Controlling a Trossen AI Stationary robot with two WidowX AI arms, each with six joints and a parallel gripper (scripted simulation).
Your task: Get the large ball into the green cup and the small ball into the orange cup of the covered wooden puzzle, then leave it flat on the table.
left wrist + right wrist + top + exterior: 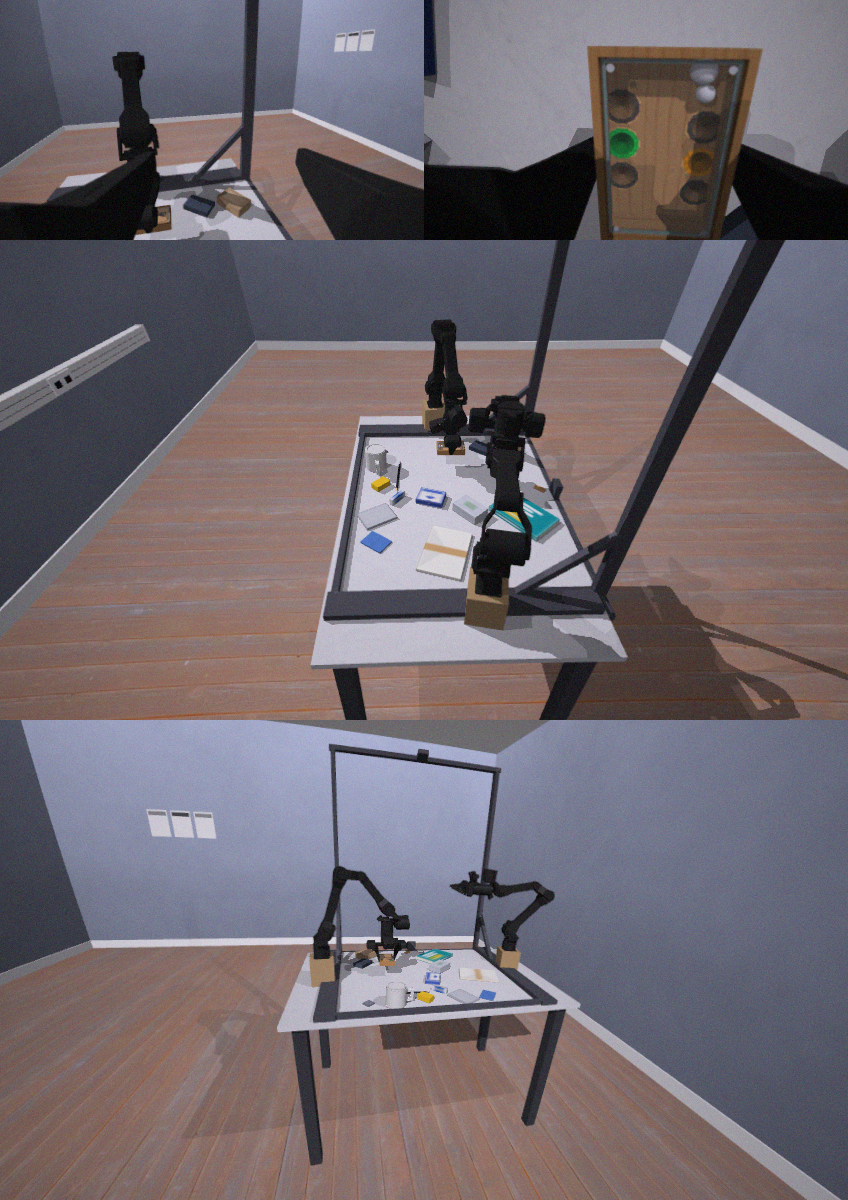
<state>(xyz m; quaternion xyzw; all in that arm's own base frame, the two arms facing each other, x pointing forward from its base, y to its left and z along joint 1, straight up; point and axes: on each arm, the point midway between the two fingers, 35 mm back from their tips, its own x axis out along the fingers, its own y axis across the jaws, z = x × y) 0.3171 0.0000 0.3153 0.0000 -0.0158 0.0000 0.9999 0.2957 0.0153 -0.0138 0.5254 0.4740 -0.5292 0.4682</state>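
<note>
Now: right hand 30 mm above the covered wooden puzzle.
</note>
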